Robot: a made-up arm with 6 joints.
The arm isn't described. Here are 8 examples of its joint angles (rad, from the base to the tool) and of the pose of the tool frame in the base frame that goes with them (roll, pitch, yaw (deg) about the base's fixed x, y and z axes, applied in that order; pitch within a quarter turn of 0, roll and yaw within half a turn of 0; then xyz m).
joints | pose
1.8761 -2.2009 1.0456 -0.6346 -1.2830 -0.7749 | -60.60 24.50 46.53 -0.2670 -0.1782 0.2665
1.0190 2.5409 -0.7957 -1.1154 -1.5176 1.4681 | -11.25 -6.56 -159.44 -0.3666 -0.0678 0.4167
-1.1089 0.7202 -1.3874 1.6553 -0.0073 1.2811 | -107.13 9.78 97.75 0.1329 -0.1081 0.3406
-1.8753 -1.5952 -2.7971 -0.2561 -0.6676 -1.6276 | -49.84 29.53 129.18 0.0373 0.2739 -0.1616
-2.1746 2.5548 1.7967 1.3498 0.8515 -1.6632 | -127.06 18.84 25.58 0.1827 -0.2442 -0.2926
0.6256 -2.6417 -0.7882 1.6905 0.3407 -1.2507 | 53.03 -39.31 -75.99 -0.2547 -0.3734 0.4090
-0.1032 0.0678 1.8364 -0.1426 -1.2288 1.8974 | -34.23 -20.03 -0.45 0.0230 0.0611 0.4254
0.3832 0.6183 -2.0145 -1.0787 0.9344 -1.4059 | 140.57 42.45 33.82 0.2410 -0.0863 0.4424
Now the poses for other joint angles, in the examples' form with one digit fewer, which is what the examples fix.
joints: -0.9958 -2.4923 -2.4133 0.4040 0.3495 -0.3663
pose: 65.5 42.8 -140.0 0.097 -0.580 -0.164
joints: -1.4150 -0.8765 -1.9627 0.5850 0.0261 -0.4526
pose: -104.7 43.9 83.3 0.303 0.115 -0.008
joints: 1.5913 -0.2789 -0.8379 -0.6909 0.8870 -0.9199
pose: 164.9 20.4 -146.4 -0.317 -0.184 0.434
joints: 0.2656 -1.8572 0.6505 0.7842 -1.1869 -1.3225
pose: 0.5 -74.6 52.8 0.058 -0.352 0.299
